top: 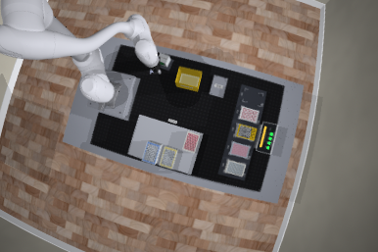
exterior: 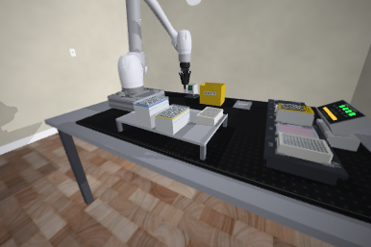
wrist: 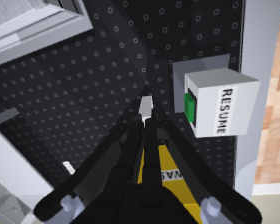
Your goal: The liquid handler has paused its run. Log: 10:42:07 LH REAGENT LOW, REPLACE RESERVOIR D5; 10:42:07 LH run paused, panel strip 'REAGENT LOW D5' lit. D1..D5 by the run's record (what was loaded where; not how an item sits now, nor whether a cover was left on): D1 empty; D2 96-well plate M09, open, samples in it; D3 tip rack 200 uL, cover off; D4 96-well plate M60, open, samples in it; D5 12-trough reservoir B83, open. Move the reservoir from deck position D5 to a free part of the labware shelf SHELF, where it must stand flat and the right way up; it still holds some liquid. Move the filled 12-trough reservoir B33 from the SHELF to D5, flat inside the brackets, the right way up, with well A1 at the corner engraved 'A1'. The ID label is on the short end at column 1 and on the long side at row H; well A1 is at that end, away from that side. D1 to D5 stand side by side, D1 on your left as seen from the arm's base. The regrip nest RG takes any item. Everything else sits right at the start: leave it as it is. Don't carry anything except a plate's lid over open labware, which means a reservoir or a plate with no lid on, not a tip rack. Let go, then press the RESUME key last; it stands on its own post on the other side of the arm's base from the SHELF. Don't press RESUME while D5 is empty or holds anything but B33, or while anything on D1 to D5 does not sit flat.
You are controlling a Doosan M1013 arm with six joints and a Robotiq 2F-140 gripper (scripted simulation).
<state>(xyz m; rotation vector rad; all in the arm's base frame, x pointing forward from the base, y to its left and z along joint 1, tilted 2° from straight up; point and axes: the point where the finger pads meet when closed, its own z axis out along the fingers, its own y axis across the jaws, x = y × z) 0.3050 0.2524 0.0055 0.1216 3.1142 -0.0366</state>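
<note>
Right now my hand is 70 mm to the right of the key post and 20 mm above it. From my hand the other things lie so: grey nest (430 mm ahead, 40 mm to the left, 80 mm below); then shelf (200 mm ahead, 460 mm to the right, 30 mm below); then yellow box (220 mm ahead, 10 mm to the left, 40 mm below).
</note>
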